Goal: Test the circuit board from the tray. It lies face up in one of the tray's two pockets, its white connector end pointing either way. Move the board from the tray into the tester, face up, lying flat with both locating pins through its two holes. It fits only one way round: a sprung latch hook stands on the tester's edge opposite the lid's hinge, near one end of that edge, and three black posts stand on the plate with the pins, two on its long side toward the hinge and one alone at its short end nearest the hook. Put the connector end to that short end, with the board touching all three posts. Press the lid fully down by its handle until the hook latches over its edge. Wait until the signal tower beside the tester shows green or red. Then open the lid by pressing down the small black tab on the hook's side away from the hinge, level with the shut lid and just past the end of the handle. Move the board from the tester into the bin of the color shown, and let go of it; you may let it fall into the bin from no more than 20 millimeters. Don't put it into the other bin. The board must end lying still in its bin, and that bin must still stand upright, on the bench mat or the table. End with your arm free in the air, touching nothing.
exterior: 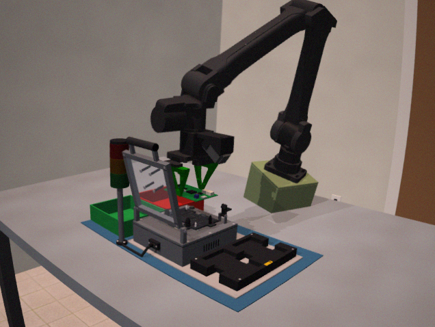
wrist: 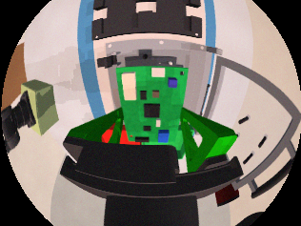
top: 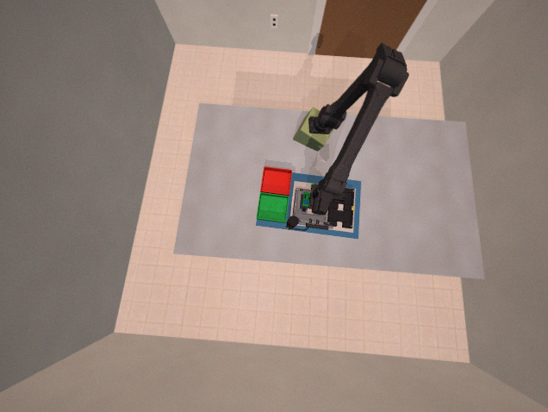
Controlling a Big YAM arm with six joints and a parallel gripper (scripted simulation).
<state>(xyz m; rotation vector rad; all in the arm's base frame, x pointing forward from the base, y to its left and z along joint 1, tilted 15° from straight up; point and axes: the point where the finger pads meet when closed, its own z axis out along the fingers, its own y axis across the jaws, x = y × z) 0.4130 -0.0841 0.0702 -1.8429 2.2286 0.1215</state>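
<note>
Now: hand 70 mm above the tester plate. From my hand the other things lie so: clear lid 120 mm ahead, 20 mm to the right, 40 mm above; then latch hook 50 mm behind, 70 mm to the left, 50 mm below; then green bin 10 mm ahead, 210 mm to the right, 130 mm below.
</note>
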